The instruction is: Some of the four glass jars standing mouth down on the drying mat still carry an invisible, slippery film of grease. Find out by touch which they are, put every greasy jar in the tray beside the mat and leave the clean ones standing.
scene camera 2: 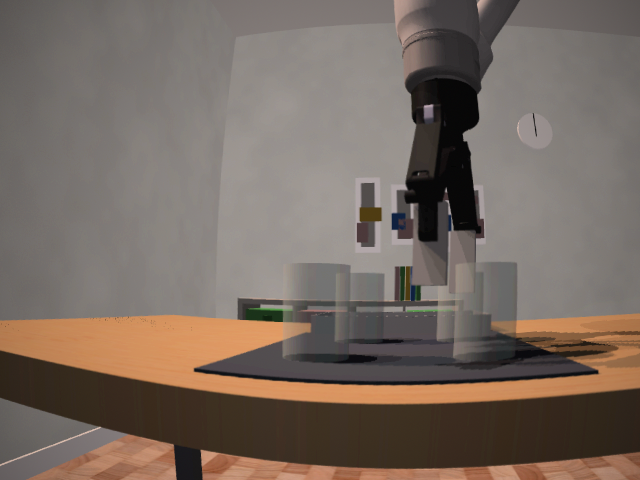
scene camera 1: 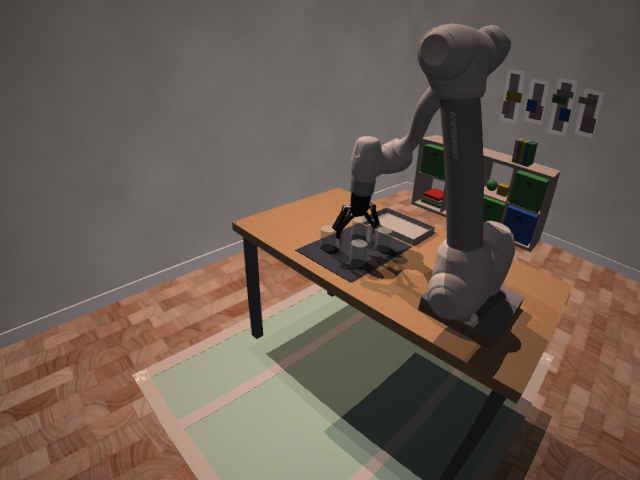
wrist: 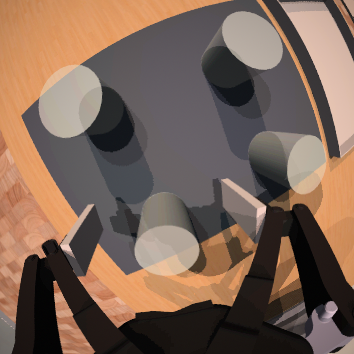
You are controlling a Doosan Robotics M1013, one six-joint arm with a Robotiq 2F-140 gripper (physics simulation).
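Frame: origin at the arm's base, x ahead, y left, z up, level; millimetres.
Seen in the pictures: gripper, fingertip midpoint: [scene camera 2: 448, 289] [scene camera 1: 354, 243] [wrist: 159, 205].
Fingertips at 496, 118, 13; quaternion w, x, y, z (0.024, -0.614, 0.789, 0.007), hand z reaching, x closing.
Note:
Offsets run from my fingertips to a thing's top centre, as dx, dy, dz. Level surfaces: height alone.
Four upside-down glass jars stand on the dark mat {dz -66} [scene camera 1: 351, 273] [scene camera 2: 403, 373] [wrist: 160, 100]. The front jar nearer the robot base [scene camera 1: 358, 254] [scene camera 2: 493, 310] [wrist: 166, 250] appears low in the wrist view. The other front jar {+124, +29, +23} [scene camera 1: 328, 239] [scene camera 2: 315, 310] [wrist: 70, 100] is farther from the base. Two jars stand on the tray side: one nearer the base {-19, -158, +23} [scene camera 1: 383, 240] [wrist: 306, 164] and one farther out {+115, -142, +23} [scene camera 1: 358, 225] [wrist: 252, 40]. My gripper [scene camera 1: 355, 235] [scene camera 2: 447, 286] [wrist: 159, 205] is wide open and empty; the base-side front jar shows between its fingers in the wrist view. Exact fingertip height beside it is unclear.
The dark-rimmed tray {+80, -387, -39} [scene camera 1: 422, 236] [wrist: 314, 75] with a pale floor lies beside the mat, at the right in the wrist view. The wooden table {dz -68} [scene camera 1: 289, 219] carries the arm's base [scene camera 1: 454, 299]. A shelf unit with coloured boxes stands behind the table.

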